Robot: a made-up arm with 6 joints. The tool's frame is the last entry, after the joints. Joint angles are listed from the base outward.
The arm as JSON. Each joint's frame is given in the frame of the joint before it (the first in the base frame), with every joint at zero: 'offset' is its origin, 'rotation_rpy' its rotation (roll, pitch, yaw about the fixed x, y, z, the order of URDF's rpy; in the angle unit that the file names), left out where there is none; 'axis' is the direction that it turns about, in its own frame. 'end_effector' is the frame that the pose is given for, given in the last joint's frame.
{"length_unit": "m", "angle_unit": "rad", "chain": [
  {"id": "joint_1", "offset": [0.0, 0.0, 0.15], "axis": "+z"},
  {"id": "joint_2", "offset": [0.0, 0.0, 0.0], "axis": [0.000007, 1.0, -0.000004]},
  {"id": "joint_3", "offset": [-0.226, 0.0, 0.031], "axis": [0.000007, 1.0, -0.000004]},
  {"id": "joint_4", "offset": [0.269, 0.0, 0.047], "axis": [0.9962, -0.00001, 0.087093]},
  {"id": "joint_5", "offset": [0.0, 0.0, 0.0], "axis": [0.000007, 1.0, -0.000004]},
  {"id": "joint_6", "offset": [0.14, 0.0, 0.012], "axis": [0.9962, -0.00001, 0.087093]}
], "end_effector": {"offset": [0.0, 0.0, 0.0], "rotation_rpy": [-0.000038, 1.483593, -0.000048]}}
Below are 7 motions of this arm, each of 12 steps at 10 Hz.
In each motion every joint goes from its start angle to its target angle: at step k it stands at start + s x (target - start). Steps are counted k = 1, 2, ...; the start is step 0. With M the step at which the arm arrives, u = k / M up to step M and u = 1 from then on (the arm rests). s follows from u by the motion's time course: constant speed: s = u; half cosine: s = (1 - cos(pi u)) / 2; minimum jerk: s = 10 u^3 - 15 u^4 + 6 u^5.
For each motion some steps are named. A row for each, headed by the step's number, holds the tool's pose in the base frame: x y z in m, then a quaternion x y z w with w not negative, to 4 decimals.
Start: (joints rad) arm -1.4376 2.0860 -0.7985 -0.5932 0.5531 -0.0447
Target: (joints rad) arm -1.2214 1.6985 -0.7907 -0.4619 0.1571 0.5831
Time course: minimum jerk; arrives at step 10
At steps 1, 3, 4, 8, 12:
1: -0.0076 -0.2490 -0.0466 -0.4124 -0.8977 0.0397 0.1496
3: 0.0088 -0.2656 -0.0333 -0.4513 -0.8831 0.0813 0.0991
4: 0.0262 -0.2807 -0.0181 -0.4872 -0.8644 0.1166 0.0437
8: 0.1009 -0.3229 0.0631 0.5962 0.7515 -0.1848 0.2135
12: 0.1078 -0.3249 0.0721 0.6030 0.7385 -0.1845 0.2386

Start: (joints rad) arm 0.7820 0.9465 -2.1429 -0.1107 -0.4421 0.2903
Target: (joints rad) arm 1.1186 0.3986 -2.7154 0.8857 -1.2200 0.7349
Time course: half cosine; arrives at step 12
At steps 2, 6, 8, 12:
2: -0.0844 -0.0835 0.7533 0.0263 -0.1383 0.5103 0.8484
6: -0.1841 -0.3249 0.6362 0.1635 -0.4908 0.6958 0.4982
8: -0.1747 -0.4335 0.5227 0.2092 -0.6451 0.6988 0.2276
12: -0.1290 -0.4992 0.4028 -0.2282 0.7431 -0.6266 0.0554

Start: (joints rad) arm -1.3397 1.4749 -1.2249 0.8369 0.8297 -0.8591
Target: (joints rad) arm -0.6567 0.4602 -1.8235 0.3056 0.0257 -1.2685
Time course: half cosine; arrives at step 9
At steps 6, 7, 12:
6: 0.0496 -0.0340 0.6728 -0.0286 0.3580 -0.6459 0.6737
7: -0.0360 0.0410 0.6939 -0.0334 0.2072 -0.6955 0.6872
12: -0.1251 0.0979 0.6901 -0.0148 0.0709 -0.7221 0.6880

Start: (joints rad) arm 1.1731 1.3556 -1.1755 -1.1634 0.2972 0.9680
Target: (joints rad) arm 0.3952 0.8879 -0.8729 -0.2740 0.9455 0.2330
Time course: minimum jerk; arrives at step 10
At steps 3, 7, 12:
3: 0.2234 0.2921 0.3433 -0.3542 0.7124 0.1389 0.5897
7: 0.2512 0.0953 0.2977 -0.1462 0.8962 -0.0206 0.4183
12: 0.2342 0.0642 0.2842 -0.1126 0.9249 -0.0204 0.3626

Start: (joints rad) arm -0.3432 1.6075 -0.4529 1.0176 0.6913 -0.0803
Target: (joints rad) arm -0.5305 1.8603 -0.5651 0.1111 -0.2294 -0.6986
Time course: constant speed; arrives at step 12
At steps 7, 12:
7: 0.2236 -0.0973 -0.0067 0.2375 0.9603 0.0061 0.1462
12: 0.2490 -0.1501 -0.0051 -0.0250 0.9563 -0.1650 0.2402

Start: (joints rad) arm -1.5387 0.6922 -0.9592 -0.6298 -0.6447 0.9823
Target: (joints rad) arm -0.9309 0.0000 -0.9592 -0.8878 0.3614 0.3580
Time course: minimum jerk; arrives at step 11
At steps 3, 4, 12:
3: 0.0592 -0.1488 0.5432 0.1731 0.3287 -0.4617 0.8055
4: 0.0581 -0.1242 0.5473 0.1681 0.3350 -0.4943 0.7843
12: -0.0412 -0.0095 0.5262 0.2046 0.3304 -0.6411 0.6618

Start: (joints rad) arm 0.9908 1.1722 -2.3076 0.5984 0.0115 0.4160
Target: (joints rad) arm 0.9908 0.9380 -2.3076 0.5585 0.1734 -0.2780
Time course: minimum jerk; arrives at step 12
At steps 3, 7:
3: 0.0243 0.0414 0.7662 -0.0123 0.1725 0.8102 0.5601
7: -0.0193 -0.0130 0.7643 -0.0638 0.1354 0.6854 0.7126

